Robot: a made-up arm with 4 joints.
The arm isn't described. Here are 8 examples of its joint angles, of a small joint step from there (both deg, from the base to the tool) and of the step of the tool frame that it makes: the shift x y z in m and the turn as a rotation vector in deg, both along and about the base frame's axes.
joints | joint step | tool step
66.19 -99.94 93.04 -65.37 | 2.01 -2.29 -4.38 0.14 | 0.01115 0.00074 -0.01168 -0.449 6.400 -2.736
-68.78 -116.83 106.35 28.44 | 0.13 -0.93 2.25 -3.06 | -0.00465 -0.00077 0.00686 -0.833 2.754 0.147
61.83 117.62 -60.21 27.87 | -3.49 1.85 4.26 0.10 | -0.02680 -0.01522 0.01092 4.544 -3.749 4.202
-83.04 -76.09 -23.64 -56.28 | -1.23 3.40 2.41 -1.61 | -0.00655 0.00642 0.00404 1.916 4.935 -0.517
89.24 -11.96 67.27 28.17 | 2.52 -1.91 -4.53 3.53 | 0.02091 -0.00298 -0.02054 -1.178 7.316 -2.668
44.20 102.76 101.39 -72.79 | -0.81 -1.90 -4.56 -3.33 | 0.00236 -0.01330 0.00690 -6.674 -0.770 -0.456
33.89 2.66 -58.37 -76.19 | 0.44 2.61 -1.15 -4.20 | 0.00823 0.00042 0.00173 1.047 2.212 -2.655
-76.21 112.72 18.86 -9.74 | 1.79 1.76 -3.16 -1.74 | -0.00978 -0.00286 -0.00213 2.422 -1.315 -0.897
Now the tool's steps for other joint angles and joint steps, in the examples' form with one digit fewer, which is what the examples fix.
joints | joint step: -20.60 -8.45 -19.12 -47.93 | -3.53 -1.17 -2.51 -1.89
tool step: 0.0016 -0.0197 -0.0076 -4.16 0.50 3.97
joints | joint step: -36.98 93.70 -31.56 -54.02 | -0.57 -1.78 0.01 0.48
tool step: -0.0016 0.0015 -0.0003 -1.19 -1.14 0.15
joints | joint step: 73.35 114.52 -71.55 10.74 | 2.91 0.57 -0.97 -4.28
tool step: 0.0151 0.0036 0.0048 1.25 3.00 -0.44
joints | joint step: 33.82 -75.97 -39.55 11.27 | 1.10 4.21 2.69 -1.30
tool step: 0.0127 0.0174 -0.0073 4.00 -4.88 -2.47
